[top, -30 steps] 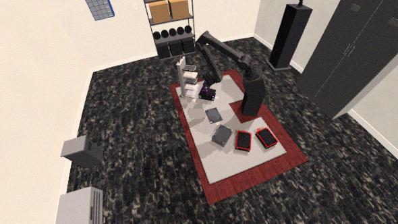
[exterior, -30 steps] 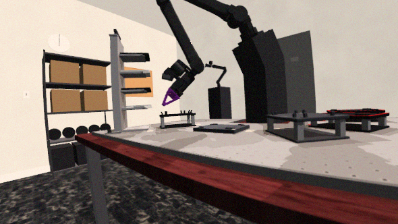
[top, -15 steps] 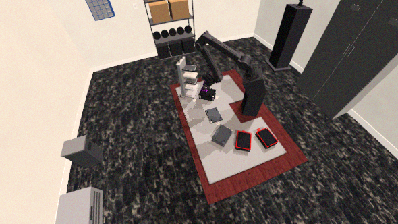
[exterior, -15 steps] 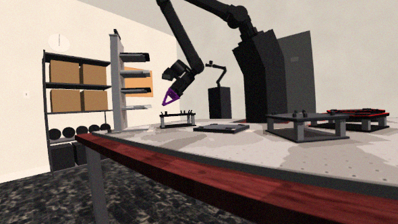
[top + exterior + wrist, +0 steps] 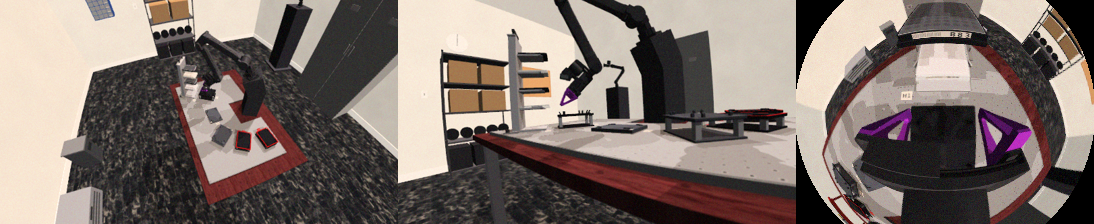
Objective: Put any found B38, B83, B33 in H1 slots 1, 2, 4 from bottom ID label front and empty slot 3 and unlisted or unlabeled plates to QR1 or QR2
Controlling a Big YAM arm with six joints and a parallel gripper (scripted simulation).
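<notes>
Now: hand 15 cm below the white plate, 11 cm short of it and 5 cm to the left of it. The rest, counted from my hand: dark plate (23 cm above, 11 cm ahead, 5 cm to the right).
</notes>
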